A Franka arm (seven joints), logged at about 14 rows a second.
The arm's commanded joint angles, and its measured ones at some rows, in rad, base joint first. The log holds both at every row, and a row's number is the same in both.
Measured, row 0:
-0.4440 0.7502 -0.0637 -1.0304 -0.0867 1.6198 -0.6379
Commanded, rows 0 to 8:
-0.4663 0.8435 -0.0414 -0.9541 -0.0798 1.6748 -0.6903
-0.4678 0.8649 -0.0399 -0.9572 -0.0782 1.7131 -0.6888
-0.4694 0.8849 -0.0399 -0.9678 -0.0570 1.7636 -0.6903
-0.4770 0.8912 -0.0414 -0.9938 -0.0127 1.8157 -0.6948
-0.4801 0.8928 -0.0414 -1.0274 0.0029 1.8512 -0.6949
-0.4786 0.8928 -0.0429 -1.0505 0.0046 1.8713 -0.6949
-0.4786 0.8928 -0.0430 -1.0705 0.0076 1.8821 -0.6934
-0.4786 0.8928 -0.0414 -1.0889 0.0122 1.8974 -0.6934
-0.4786 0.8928 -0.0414 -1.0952 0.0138 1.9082 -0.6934
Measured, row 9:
-0.4642 0.9196 -0.0541 -1.0537 -0.0075 1.8813 -0.6686
